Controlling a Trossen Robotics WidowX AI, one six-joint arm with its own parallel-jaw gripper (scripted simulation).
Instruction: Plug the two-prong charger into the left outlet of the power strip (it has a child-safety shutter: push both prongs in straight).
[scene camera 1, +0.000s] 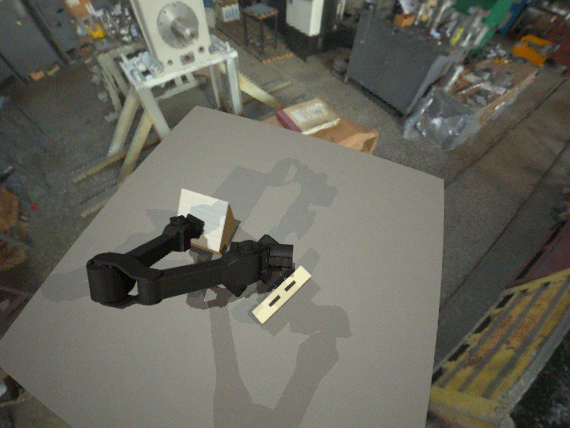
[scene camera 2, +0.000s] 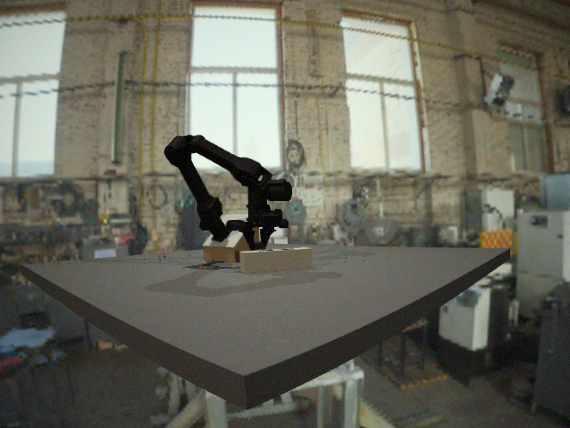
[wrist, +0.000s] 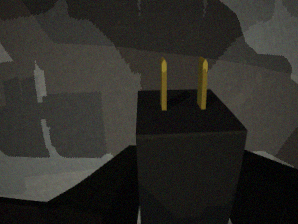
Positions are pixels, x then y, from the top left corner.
Labels:
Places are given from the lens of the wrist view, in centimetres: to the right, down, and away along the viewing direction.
my gripper (wrist: 176, 154): 1, 2, 10
black two-prong charger (wrist: 190, 146): 1, 1, 6

